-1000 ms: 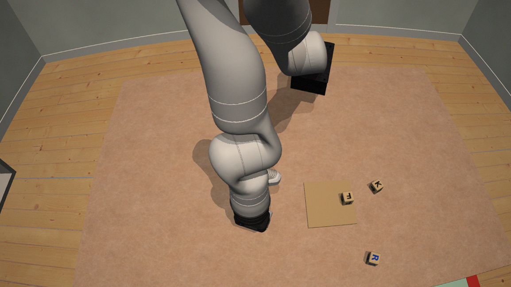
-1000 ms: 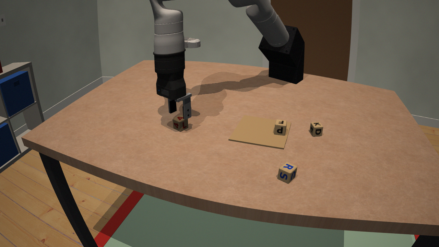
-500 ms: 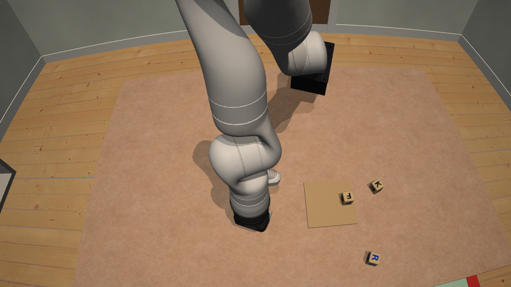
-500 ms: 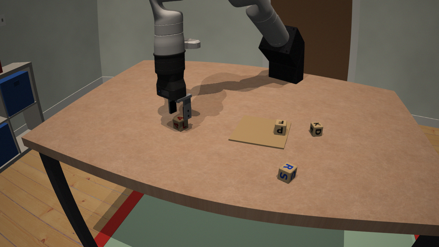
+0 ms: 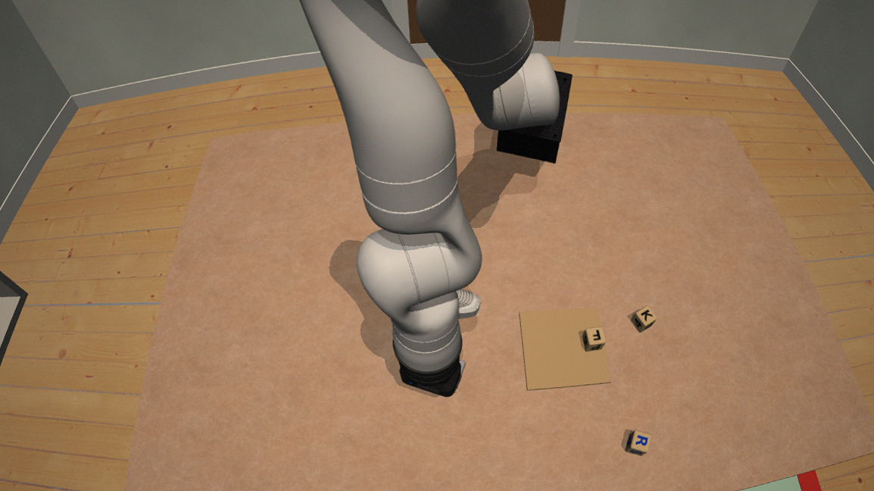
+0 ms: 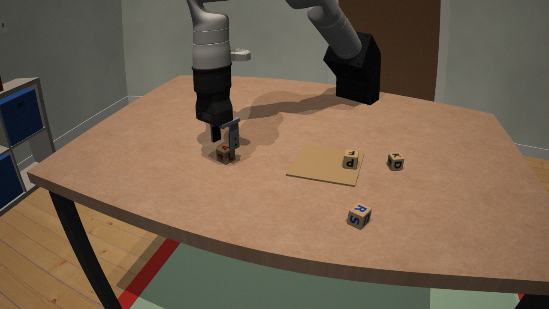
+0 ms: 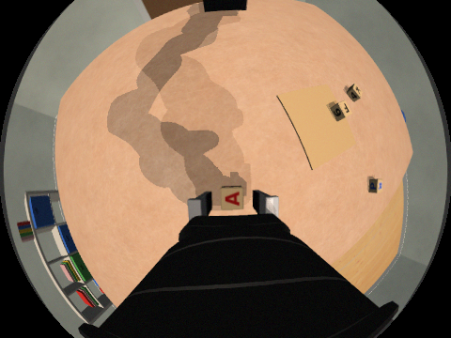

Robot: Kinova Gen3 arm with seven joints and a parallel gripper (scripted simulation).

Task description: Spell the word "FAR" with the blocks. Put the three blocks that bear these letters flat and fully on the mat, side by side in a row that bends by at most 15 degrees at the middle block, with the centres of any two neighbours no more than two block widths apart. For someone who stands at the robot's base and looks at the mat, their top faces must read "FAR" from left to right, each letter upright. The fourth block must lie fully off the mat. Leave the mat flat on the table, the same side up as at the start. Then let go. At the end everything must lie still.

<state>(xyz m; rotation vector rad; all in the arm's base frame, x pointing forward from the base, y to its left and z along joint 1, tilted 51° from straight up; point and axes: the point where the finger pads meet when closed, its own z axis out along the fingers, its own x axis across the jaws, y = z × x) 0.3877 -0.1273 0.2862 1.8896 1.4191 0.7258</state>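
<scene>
The tan mat lies 210 mm to the left of my hand, 50 mm below it and 40 mm behind it. Also, from my hand: F block (260 mm to the left, 50 mm behind, 40 mm below); then R block (300 mm to the left, 140 mm ahead, 40 mm below); then K block (360 mm to the left, 70 mm behind, 40 mm below).
</scene>
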